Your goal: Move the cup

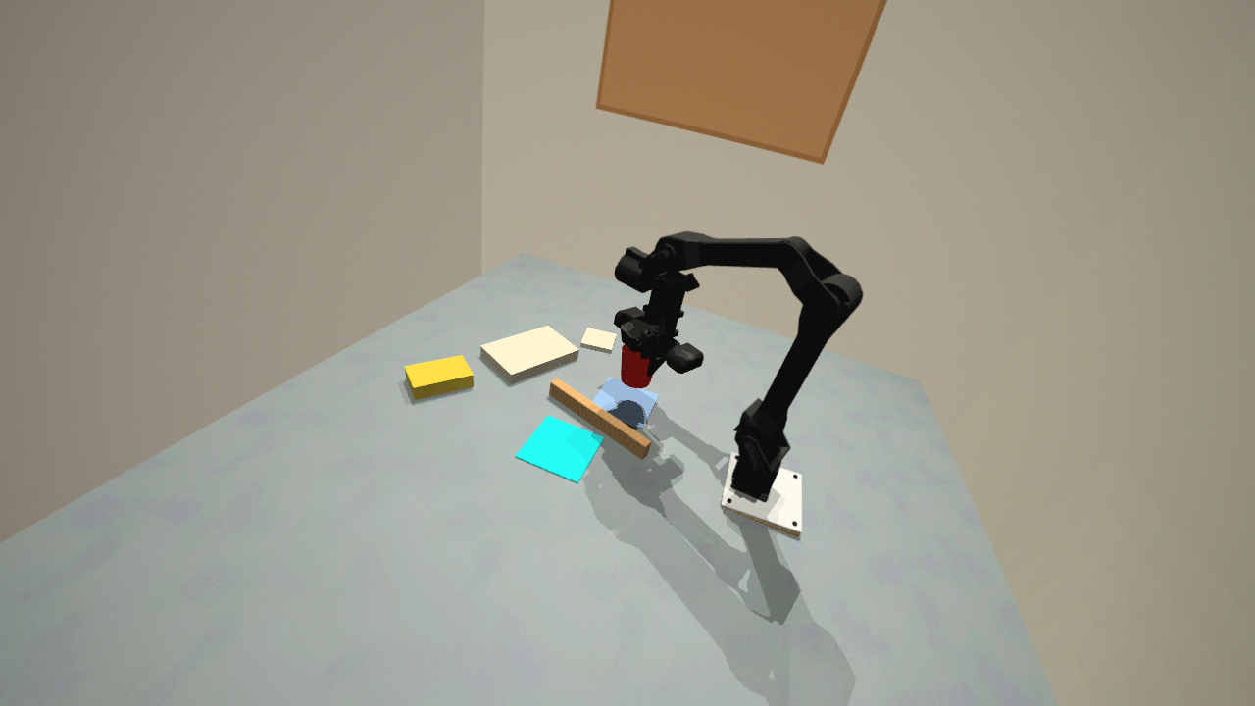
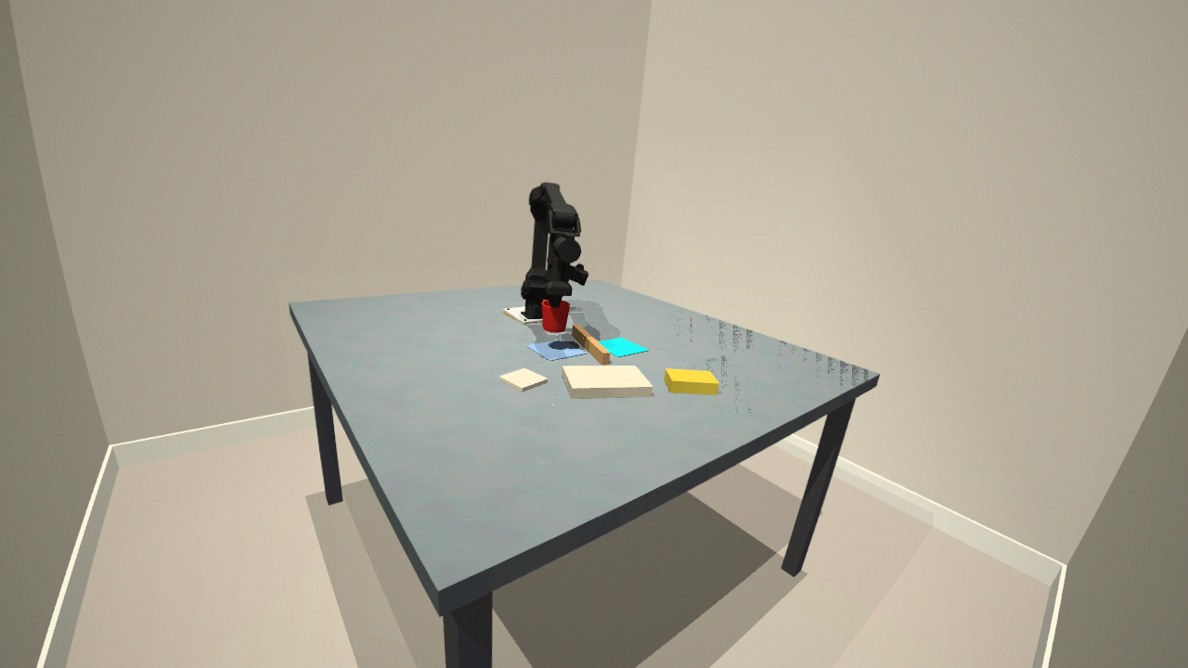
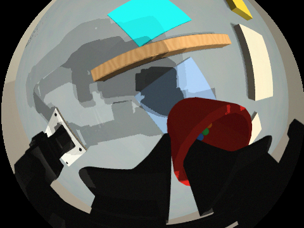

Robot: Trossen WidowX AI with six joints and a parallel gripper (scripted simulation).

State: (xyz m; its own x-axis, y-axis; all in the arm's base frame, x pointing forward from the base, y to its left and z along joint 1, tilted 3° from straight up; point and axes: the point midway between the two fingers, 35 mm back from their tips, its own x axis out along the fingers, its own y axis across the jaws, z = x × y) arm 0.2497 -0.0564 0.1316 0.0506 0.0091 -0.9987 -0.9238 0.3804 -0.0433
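My gripper tip is 18 cm to the right of the cyan pad, 10 cm above it and 7 cm short of it. Also, from my gripper tip: orange wooden bar 9 cm to the left, 9 cm below, 5 cm ahead; light blue pad 10 cm below, 3 cm ahead, 1 cm to the right; red cup 3 cm ahead, 1 cm to the right.
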